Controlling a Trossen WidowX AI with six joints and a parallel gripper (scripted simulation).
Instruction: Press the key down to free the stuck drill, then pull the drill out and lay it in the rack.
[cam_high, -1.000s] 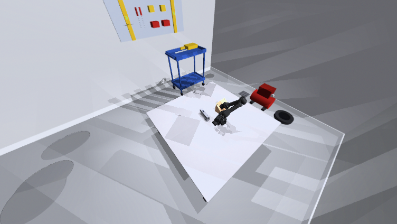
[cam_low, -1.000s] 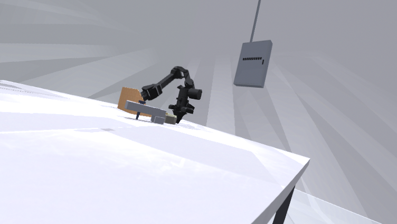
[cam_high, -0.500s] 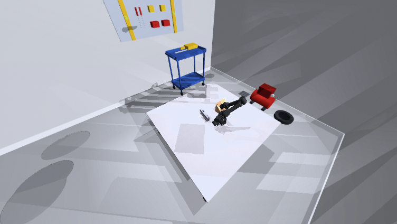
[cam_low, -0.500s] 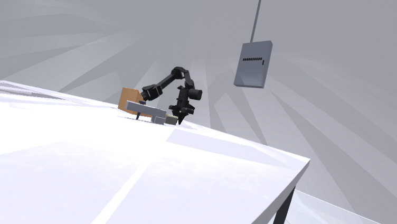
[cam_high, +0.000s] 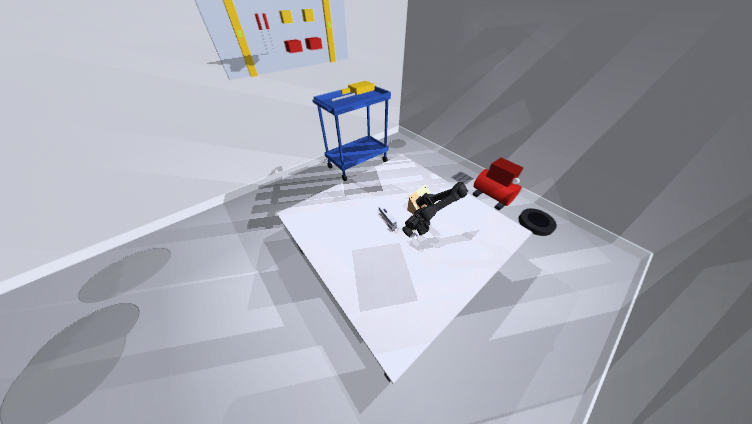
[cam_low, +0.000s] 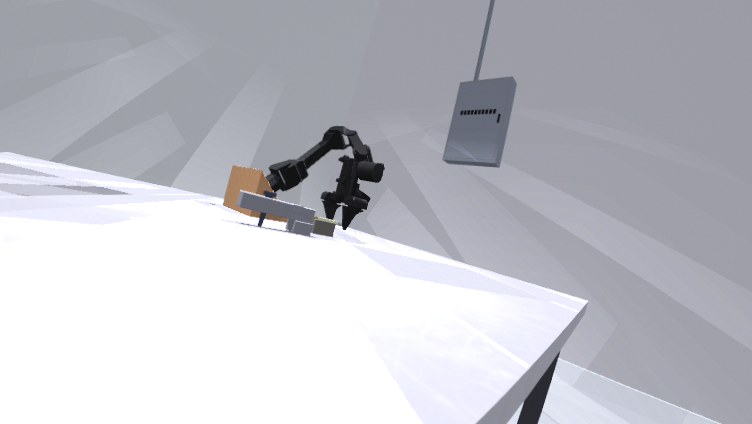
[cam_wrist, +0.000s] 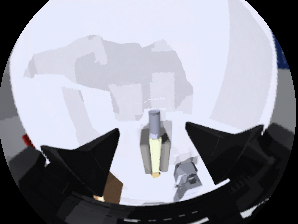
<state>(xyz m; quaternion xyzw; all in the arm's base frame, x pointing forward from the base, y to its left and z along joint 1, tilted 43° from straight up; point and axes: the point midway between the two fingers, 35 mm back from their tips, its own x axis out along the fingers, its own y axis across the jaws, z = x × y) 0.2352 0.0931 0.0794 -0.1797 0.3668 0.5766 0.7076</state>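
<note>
Right now the drill is 1 cm behind my gripper tip, 3 cm to the right of it and 1 cm above it. The rest, counted from my gripper tip: dark block (1 cm behind, 5 cm to the right, 1 cm below).
</note>
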